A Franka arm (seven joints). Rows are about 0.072 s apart.
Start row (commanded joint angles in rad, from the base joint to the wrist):
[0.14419 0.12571 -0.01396 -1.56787 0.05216 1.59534 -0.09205]
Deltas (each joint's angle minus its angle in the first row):
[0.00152 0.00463 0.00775 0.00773 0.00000 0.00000 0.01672]
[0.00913 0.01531 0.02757 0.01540 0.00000 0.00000 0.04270]
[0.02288 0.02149 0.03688 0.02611 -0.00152 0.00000 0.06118]
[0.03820 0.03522 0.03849 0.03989 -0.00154 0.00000 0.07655]
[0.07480 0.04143 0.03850 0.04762 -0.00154 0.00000 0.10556]
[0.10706 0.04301 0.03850 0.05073 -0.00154 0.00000 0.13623]
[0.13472 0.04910 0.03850 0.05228 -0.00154 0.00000 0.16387]
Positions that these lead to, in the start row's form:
[0.14571 0.13034 -0.00621 -1.56014 0.05216 1.59534 -0.07533]
[0.15332 0.14102 0.01361 -1.55247 0.05216 1.59534 -0.04935]
[0.16707 0.14720 0.02292 -1.54176 0.05064 1.59534 -0.03087]
[0.18239 0.16093 0.02453 -1.52798 0.05062 1.59534 -0.01550]
[0.21899 0.16714 0.02454 -1.52025 0.05062 1.59534 0.01351]
[0.25125 0.16872 0.02454 -1.51714 0.05062 1.59534 0.04418]
[0.27891 0.17481 0.02454 -1.51559 0.05062 1.59534 0.07182]

